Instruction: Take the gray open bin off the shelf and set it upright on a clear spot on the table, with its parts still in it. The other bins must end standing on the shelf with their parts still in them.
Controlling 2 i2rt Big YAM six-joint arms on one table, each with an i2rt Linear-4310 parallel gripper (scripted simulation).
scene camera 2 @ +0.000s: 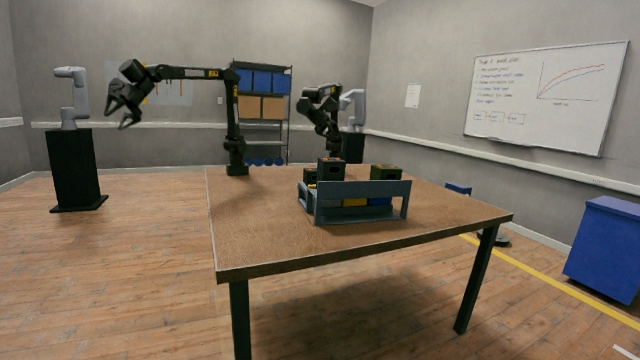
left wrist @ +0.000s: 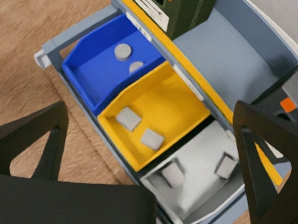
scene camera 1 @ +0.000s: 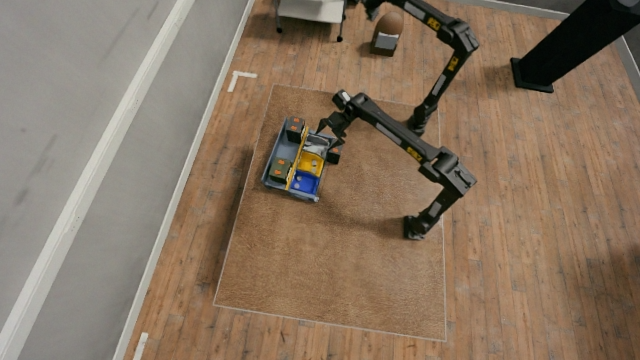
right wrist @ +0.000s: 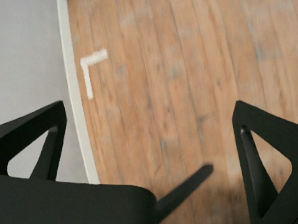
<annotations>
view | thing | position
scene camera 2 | my right gripper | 111,122
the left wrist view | my left gripper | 150,110
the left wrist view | yellow bin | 165,103
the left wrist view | blue bin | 92,61
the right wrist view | my right gripper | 149,109
</annotations>
